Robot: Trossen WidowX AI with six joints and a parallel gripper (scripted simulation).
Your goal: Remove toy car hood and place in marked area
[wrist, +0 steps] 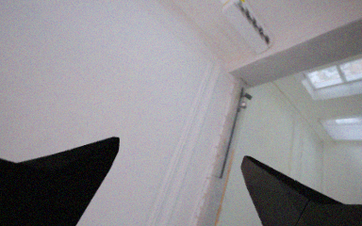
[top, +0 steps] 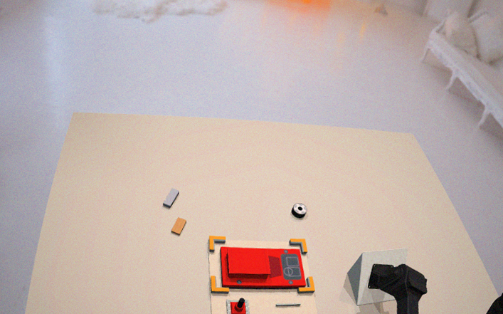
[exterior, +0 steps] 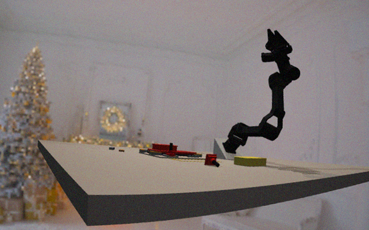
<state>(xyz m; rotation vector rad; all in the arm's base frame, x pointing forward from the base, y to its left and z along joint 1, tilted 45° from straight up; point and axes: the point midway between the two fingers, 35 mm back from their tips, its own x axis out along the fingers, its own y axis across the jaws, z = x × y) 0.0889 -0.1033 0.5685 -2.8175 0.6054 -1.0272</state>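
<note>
The red hood lies 28 cm ahead of my gripper tip, 37 cm to the right of it and 52 cm below it. The rest, counted from my gripper tip: black-and-white wheel: 12 cm ahead, 57 cm to the right, 55 cm below; yellow-green slab: 8 cm ahead, 2 cm to the right, 55 cm below; pale fixture plate: 24 cm ahead, 36 cm to the right, 55 cm below.
</note>
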